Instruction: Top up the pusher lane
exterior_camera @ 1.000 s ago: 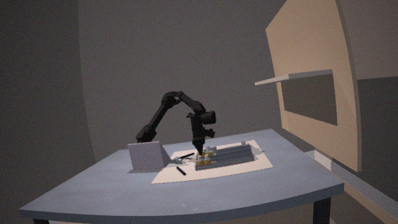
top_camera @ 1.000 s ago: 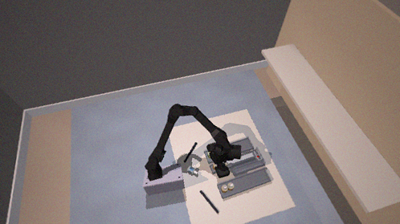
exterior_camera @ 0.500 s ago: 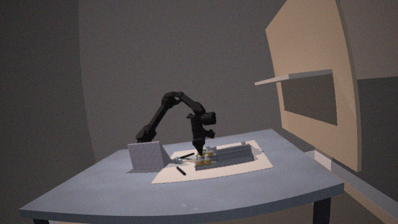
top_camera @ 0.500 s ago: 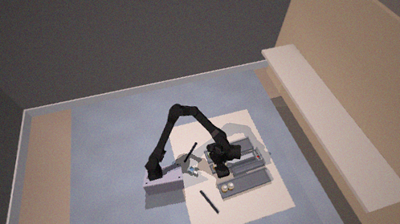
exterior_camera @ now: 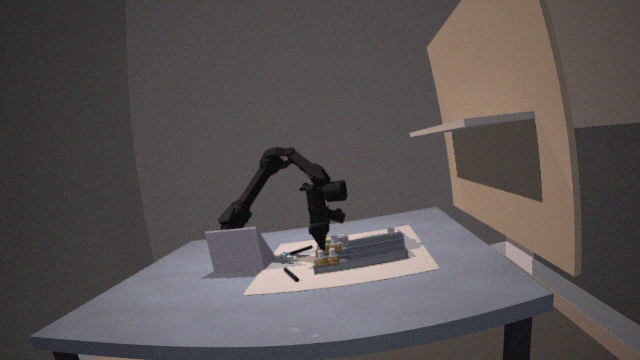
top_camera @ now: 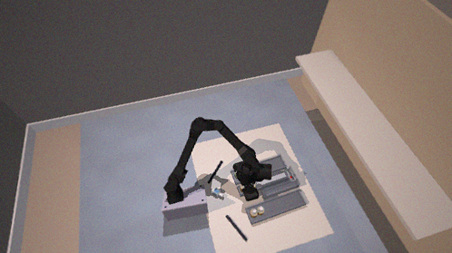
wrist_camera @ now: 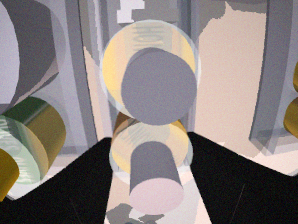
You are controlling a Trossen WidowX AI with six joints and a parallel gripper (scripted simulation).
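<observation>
The cream mat is 6 cm ahead of my gripper tip, 3 cm below it and 1 cm to the left of it. From my gripper tip the other things lie so: red mark (22 cm ahead, 5 cm to the right, 4 cm above); then sprung lane (14 cm ahead, 3 cm to the right, 2 cm below).
</observation>
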